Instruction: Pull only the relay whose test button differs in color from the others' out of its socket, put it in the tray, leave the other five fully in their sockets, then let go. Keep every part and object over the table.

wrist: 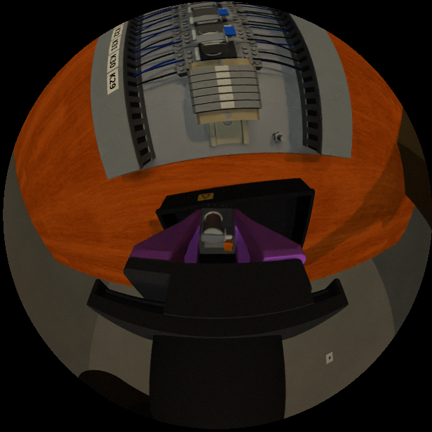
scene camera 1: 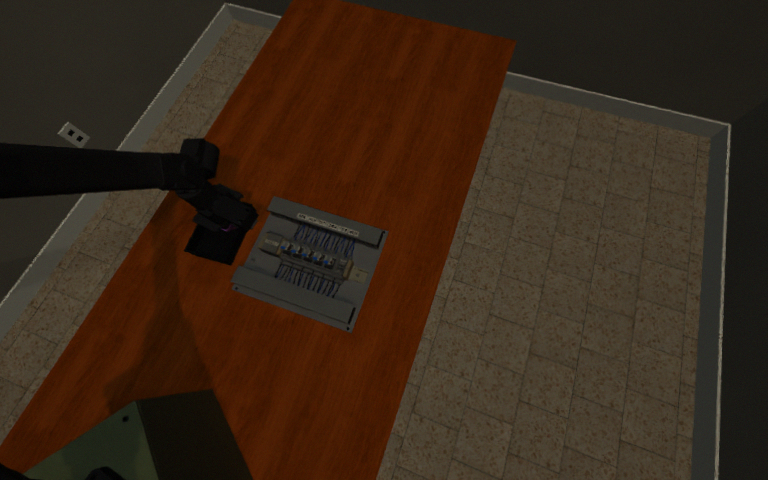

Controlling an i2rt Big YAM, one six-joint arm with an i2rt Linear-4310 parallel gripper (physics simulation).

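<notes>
My gripper (scene camera 1: 228,228) (wrist: 217,215) is shut on the relay with the orange test button (wrist: 214,234), which sits between the purple fingers. They are at the upper part of the black tray (scene camera 1: 209,249) (wrist: 270,189) in the scene view; the tray floor under them is partly hidden, and the relay's height above it is hard to tell. Several relays with blue test buttons (scene camera 1: 310,255) stand in the socket row on the grey panel (scene camera 1: 300,307) (wrist: 175,135). Part of the row is cut off in the wrist view. The socket (scene camera 1: 343,263) near the right end shows no blue button.
A ribbed grey terminal block (wrist: 225,90) is at the panel's near end in the wrist view, with a small bolt (wrist: 278,136) beside it. Blue wires (scene camera 1: 308,280) run along both sides of the sockets. A green box (scene camera 1: 101,441) is at the lower left.
</notes>
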